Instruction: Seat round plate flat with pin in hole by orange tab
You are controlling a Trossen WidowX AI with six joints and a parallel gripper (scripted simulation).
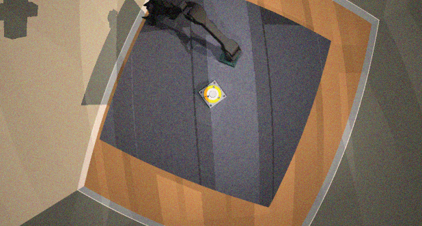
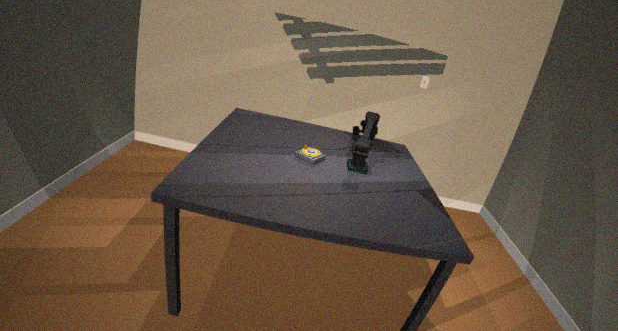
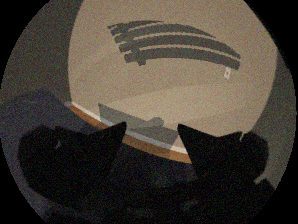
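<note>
The round plate is 270 mm ahead of my gripper tip and 680 mm to the left of it.
</note>
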